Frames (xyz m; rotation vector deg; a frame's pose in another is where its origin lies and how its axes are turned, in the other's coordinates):
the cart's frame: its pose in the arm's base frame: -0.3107 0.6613 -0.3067 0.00 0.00 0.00
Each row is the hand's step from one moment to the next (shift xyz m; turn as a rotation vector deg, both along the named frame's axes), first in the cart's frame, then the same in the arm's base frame.
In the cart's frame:
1: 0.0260 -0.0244 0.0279 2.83 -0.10 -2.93
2: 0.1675 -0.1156 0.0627 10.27 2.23 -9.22
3: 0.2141 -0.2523 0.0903 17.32 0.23 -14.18
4: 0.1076 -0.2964 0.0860 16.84 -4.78 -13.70
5: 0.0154 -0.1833 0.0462 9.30 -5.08 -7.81
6: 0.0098 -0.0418 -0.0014 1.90 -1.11 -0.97
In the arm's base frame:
1: 0.0260 -0.0244 0.0279 2.83 -0.10 -2.93
2: 0.1675 -0.1156 0.0627 10.27 2.23 -9.22
3: 0.2141 -0.2523 0.0903 17.32 0.23 -14.18
4: 0.1076 -0.2964 0.0860 16.84 -4.78 -13.70
5: 0.0154 -0.1833 0.0462 9.30 -5.08 -7.81
6: 0.0098 -0.0418 -0.0014 1.90 -1.11 -0.97

